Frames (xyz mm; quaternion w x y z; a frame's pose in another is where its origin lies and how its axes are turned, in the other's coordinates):
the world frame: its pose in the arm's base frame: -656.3 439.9 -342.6 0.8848 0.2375 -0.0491 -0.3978
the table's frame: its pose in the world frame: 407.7 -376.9 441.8 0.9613 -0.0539 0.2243 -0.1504
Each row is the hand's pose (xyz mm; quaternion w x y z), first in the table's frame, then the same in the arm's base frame.
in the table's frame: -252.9 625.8 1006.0 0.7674 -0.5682 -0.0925 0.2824
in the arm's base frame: -251.0 -468.1 908.9 0.9332 -0.2342 0.2704 -0.0339
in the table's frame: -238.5 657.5 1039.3 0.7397 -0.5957 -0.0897 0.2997
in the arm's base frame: -213.7 -485.7 933.7 0.9258 -0.2594 0.2750 -0.0004
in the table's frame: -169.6 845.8 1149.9 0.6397 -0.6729 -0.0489 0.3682
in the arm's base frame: -7.2 -523.4 1025.1 0.8890 -0.3168 0.3042 0.1292
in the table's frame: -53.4 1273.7 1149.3 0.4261 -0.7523 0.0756 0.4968
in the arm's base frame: 422.2 -420.4 1065.6 0.7709 -0.3560 0.3624 0.3844
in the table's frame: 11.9 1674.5 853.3 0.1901 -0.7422 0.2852 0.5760
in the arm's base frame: 779.3 -105.3 905.2 0.5689 -0.2992 0.4573 0.6146
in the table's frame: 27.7 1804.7 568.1 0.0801 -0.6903 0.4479 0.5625
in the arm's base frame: 877.2 122.6 712.7 0.4248 -0.2146 0.5465 0.6891
